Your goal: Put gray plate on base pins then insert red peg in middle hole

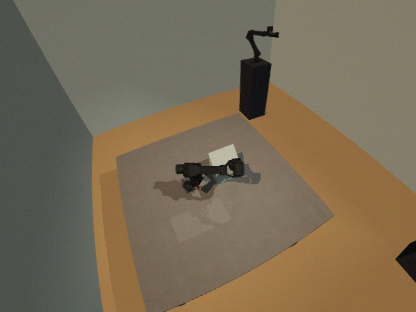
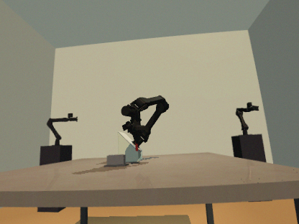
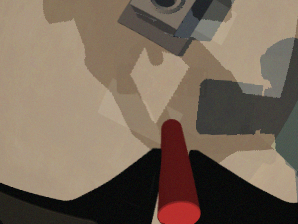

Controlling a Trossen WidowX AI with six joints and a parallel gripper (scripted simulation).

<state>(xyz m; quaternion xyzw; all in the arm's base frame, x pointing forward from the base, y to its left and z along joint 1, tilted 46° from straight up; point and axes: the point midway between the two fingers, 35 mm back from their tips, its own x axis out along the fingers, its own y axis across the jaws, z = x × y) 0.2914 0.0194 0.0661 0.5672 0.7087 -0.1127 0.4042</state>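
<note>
Now: the gray plate 50 mm ahead of my gripper tip, 110 mm to the right of it and 70 mm below it. The rest, counted from my gripper tip: red peg right at my gripper tip.
</note>
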